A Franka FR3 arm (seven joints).
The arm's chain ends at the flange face. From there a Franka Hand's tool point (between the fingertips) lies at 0.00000 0.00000 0.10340 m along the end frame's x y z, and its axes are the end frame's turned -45 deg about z.
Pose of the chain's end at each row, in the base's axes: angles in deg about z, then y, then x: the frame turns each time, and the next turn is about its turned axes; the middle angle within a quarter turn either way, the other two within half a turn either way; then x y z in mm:
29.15 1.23 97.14 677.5 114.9 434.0
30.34 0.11 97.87 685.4 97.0 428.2
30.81 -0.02 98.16 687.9 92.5 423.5
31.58 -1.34 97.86 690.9 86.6 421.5
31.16 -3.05 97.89 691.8 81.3 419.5
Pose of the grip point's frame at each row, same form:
36.39 45.78 100.26 727.2 25.2 421.2
38.15 44.57 101.08 737.1 8.6 414.0
38.89 44.40 101.46 740.3 4.6 408.8
39.19 43.14 100.80 744.8 -0.5 407.4
38.60 41.44 100.54 745.4 -6.0 405.3

